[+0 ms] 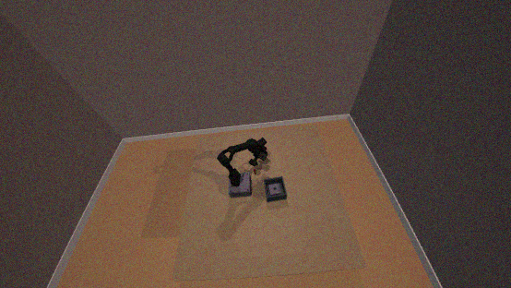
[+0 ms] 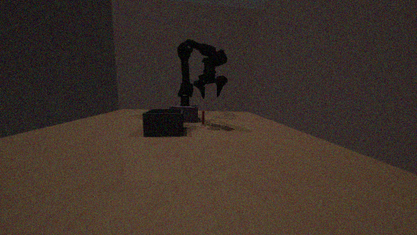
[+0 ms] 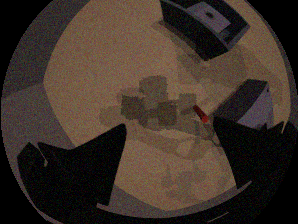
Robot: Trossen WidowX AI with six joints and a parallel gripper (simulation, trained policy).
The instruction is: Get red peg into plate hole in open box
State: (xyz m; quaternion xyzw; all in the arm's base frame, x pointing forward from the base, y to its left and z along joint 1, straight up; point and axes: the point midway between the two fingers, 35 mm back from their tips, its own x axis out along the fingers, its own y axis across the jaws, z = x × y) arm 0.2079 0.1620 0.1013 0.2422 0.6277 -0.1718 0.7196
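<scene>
Now: the red peg 120 mm below my gripper tip, 60 mm behind it and 40 mm to the right of it. Also, from my gripper tip: dark box: 210 mm to the right, 140 mm below, 110 mm ahead; then grey plate: 210 mm to the right, 120 mm below, 110 mm ahead.
</scene>
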